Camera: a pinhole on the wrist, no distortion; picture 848 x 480 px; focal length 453.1 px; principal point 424.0 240.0 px. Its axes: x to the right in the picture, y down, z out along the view. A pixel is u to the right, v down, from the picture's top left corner.
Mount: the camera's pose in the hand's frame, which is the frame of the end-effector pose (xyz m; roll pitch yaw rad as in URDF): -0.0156 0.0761 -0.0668 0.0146 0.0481 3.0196
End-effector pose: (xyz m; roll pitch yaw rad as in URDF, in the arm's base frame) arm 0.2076 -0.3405 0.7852 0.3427 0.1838 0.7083
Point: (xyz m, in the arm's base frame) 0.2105 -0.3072 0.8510
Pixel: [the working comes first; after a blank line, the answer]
In the camera's frame: -0.0365 0.0291 0.1219

288.3 348.2
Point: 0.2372 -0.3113 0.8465
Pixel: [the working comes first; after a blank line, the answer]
In the camera's frame: -0.0572 0.0465 0.1265

219.2 406.7
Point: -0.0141 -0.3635 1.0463
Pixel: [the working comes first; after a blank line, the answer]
In the camera's frame: 0.2137 -0.0880 0.2463

817.1 78.1
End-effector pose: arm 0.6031 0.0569 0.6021 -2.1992 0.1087 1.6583
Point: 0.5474 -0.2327 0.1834
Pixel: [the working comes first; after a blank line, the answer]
In the camera's frame: 0.2290 -0.2034 0.4094

677.4 14.9
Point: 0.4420 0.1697 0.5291
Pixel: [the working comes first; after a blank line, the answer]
In the camera's frame: -0.1729 0.1011 0.2137

57.5 454.4
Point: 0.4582 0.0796 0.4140
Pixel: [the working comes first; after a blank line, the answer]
In the camera's frame: -0.0858 0.0071 0.2858

288.0 251.2
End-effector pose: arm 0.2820 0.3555 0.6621 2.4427 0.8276 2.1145
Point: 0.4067 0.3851 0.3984
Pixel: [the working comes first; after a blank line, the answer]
In the camera's frame: -0.2104 0.0972 0.2928

98.4 390.3
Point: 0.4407 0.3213 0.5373
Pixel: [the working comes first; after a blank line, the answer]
In the camera's frame: -0.0561 0.0921 0.2665

328.6 396.5
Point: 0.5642 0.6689 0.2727
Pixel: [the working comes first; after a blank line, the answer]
In the camera's frame: -0.3891 -0.1608 0.4435

26.5 75.7
